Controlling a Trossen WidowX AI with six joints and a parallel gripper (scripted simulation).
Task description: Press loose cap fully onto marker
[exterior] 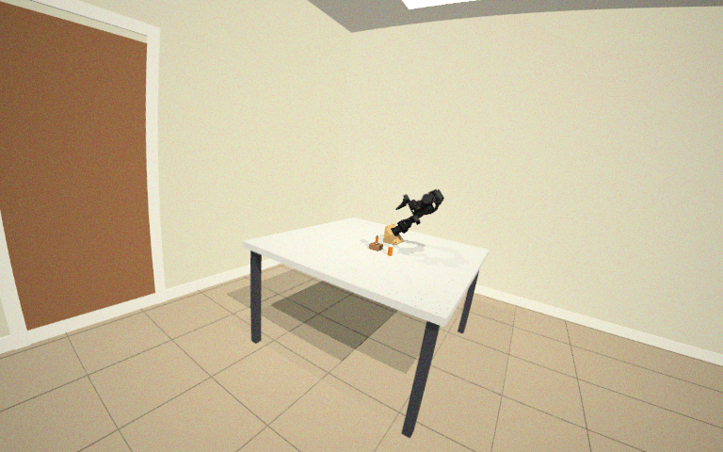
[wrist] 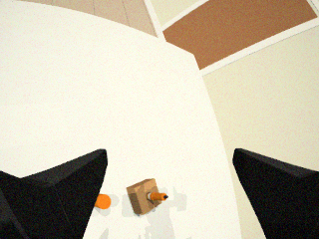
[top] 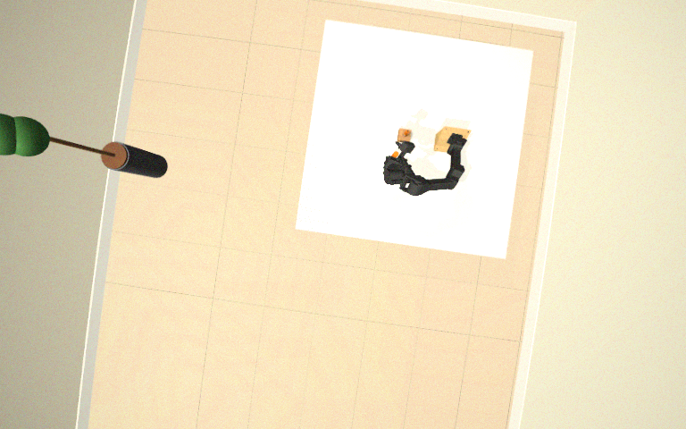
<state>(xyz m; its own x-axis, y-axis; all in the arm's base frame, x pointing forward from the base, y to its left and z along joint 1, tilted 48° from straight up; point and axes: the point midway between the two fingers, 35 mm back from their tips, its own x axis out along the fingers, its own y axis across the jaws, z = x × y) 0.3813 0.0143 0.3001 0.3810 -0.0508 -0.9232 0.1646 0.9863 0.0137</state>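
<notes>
Right now the orange marker cap is 25 cm below my gripper tip, 7 cm behind it and 6 cm to the right of it. Round my gripper tip: brown holder block 26 cm below, 19 cm to the right, 10 cm behind.
</notes>
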